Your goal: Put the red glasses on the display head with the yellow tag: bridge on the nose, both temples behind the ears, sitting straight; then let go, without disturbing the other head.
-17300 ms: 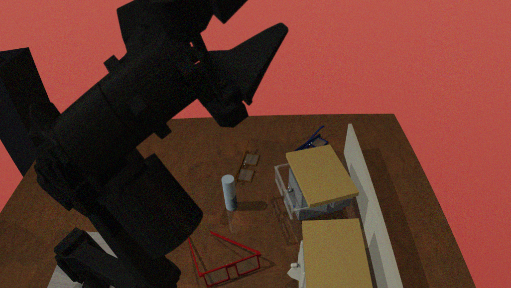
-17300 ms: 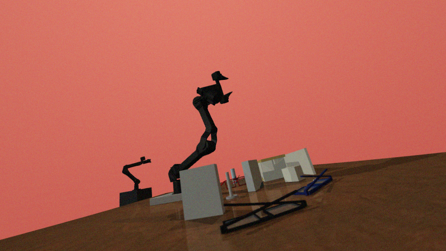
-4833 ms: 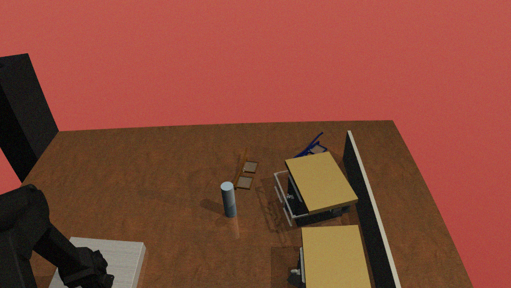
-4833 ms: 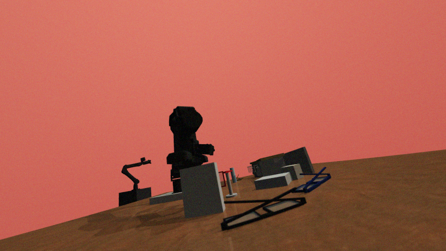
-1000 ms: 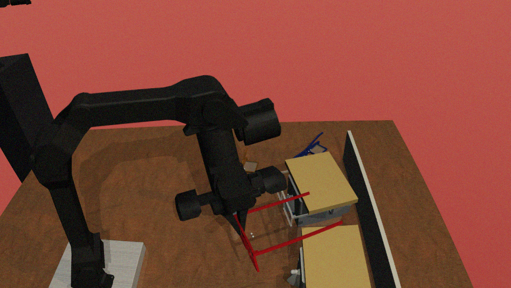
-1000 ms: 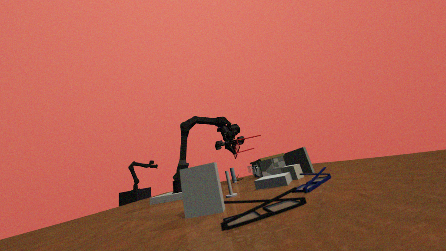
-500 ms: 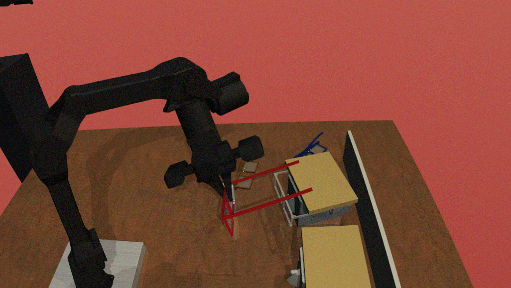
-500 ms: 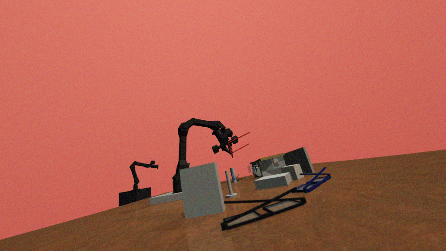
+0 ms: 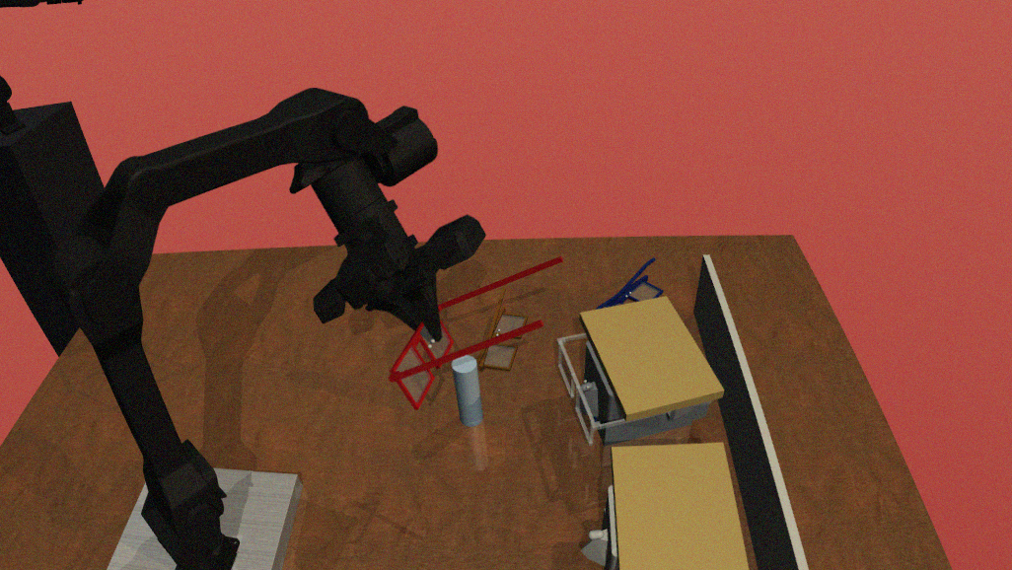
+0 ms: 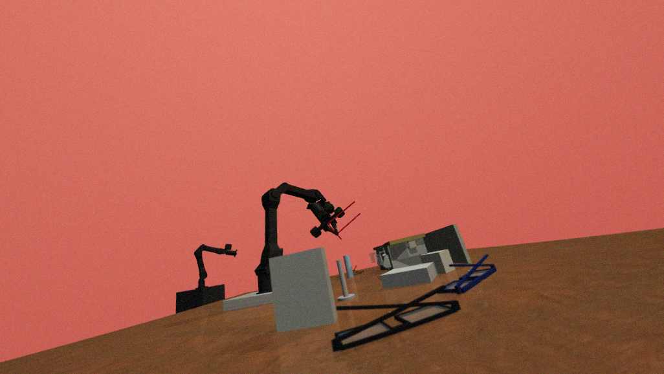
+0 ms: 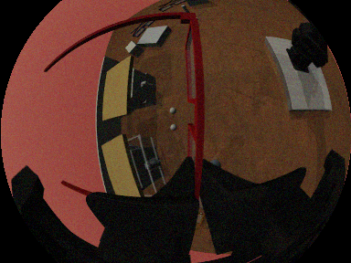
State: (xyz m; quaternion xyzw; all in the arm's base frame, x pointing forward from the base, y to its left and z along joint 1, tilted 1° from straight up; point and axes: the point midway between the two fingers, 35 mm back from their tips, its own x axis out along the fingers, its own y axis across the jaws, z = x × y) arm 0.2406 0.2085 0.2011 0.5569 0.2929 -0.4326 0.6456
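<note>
Now: the display head 22 cm ahead of my gripper tip, 14 cm to the right of it and 14 cm below it. The rest, counted from my gripper tip: white wall: 35 cm ahead, 2 cm to the right, 14 cm below; pale blue cylinder: 1 cm ahead, 6 cm to the left, 14 cm below.
</note>
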